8 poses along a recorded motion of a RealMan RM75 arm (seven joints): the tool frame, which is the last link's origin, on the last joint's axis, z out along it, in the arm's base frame.
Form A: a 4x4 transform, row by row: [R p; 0 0 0 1], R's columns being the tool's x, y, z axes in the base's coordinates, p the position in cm. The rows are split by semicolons.
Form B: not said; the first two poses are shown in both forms.
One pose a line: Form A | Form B
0.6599, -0.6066, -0.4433, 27.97; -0.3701, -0.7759, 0.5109, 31.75; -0.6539, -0.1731, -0.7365, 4.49; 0, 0, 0, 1 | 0.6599, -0.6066, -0.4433, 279.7; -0.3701, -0.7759, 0.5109, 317.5; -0.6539, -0.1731, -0.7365, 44.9; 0, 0, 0, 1
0.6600, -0.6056, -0.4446, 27.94; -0.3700, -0.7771, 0.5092, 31.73; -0.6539, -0.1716, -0.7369, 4.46; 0, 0, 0, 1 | 0.6600, -0.6056, -0.4446, 279.4; -0.3700, -0.7771, 0.5092, 317.3; -0.6539, -0.1716, -0.7369, 44.6; 0, 0, 0, 1
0.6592, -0.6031, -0.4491, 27.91; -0.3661, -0.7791, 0.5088, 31.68; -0.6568, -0.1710, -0.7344, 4.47; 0, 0, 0, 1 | 0.6592, -0.6031, -0.4491, 279.1; -0.3661, -0.7791, 0.5088, 316.8; -0.6568, -0.1710, -0.7344, 44.7; 0, 0, 0, 1
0.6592, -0.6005, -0.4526, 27.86; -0.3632, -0.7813, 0.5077, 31.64; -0.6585, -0.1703, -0.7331, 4.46; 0, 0, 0, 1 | 0.6592, -0.6005, -0.4526, 278.6; -0.3632, -0.7813, 0.5077, 316.4; -0.6585, -0.1703, -0.7331, 44.6; 0, 0, 0, 1
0.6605, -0.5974, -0.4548, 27.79; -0.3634, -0.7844, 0.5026, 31.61; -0.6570, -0.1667, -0.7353, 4.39; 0, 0, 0, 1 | 0.6605, -0.5974, -0.4548, 277.9; -0.3634, -0.7844, 0.5026, 316.1; -0.6570, -0.1667, -0.7353, 43.9; 0, 0, 0, 1
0.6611, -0.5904, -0.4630, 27.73; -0.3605, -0.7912, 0.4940, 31.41; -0.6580, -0.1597, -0.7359, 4.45; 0, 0, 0, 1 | 0.6611, -0.5904, -0.4630, 277.3; -0.3605, -0.7912, 0.4940, 314.1; -0.6580, -0.1597, -0.7359, 44.5; 0, 0, 0, 1
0.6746, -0.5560, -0.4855, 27.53; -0.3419, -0.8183, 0.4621, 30.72; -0.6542, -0.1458, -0.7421, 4.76; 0, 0, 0, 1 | 0.6746, -0.5560, -0.4855, 275.3; -0.3419, -0.8183, 0.4621, 307.2; -0.6542, -0.1458, -0.7421, 47.6; 0, 0, 0, 1
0.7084, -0.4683, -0.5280, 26.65; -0.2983, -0.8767, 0.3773, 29.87; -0.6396, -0.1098, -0.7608, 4.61; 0, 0, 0, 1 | 0.7084, -0.4683, -0.5280, 266.5; -0.2983, -0.8767, 0.3773, 298.7; -0.6396, -0.1098, -0.7608, 46.1; 0, 0, 0, 1
